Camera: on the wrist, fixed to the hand. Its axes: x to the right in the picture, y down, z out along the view.
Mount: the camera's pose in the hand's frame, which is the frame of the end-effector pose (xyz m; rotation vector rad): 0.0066 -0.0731 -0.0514 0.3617 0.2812 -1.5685
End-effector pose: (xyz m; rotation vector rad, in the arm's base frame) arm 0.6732 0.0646 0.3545 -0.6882 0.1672 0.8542
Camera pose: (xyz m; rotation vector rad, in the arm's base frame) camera 0.7384 0.0035 0.3480 -0.3979 -0.0046 -0.7659
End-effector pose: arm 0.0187 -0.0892 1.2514 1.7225 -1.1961 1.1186
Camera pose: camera 0.0774 -0.0236 1.2682 1.9071 0.6458 0.4751
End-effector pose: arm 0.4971 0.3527 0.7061 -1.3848 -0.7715 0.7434
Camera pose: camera 0.5439 0.3259 0.7776 -0.2489 -1.1201 -0.5281
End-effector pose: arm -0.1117 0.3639 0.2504 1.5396 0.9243 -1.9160
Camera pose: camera -0.1355 0.4503 0.2515 -0.6899 -1.3524 1.5925
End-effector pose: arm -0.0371 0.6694 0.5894 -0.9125 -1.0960 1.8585
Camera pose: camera 0.0231 0.7171 0.6355 0.0563 -0.7879 0.5245
